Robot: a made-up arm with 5 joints.
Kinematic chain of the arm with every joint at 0, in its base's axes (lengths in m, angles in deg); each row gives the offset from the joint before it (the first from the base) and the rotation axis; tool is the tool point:
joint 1: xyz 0 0 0.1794 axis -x
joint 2: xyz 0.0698 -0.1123 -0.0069 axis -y
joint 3: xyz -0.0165 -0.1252 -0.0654 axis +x
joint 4: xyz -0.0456 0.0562 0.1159 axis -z
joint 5: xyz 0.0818 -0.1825 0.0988 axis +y
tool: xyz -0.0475 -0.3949 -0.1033
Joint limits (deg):
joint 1: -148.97..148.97
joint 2: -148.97..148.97
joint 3: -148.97..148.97
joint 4: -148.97..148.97
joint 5: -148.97..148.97
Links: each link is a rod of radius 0.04 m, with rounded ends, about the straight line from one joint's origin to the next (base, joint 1, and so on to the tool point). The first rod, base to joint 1, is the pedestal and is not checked.
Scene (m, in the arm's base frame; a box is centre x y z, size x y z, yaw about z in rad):
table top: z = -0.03
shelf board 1: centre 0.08 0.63 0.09 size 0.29 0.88 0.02 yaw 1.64
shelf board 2: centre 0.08 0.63 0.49 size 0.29 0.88 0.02 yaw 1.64
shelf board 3: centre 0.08 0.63 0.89 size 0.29 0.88 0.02 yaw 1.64
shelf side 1: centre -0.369 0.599 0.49 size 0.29 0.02 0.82 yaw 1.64
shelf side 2: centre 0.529 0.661 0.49 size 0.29 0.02 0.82 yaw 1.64
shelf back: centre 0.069 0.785 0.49 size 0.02 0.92 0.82 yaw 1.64
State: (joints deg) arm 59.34 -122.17 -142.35 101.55 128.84
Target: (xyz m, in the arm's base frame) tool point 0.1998 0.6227 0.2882
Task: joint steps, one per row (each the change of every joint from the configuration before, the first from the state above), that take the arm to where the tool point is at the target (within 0.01 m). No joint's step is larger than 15 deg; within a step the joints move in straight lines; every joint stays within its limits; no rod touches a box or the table.
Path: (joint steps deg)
1: -10.09 4.26 1.66 -9.48 -0.17
2: -10.10 4.26 1.66 -9.47 -0.18
3: -10.09 4.27 1.67 -9.48 -0.17
4: -1.93 1.12 1.16 -12.41 -1.88
5: -1.93 1.12 1.17 -12.41 -1.89
6: -1.93 1.13 1.16 -12.41 -1.88
7: -1.93 1.12 1.17 -12.42 -1.89
8: 13.05 -3.80 -0.40 13.26 3.02
9: 13.04 -3.79 -0.39 13.25 3.01
10: 13.04 -3.80 -0.40 13.26 3.02
11: 13.04 -3.79 -0.39 13.25 3.01

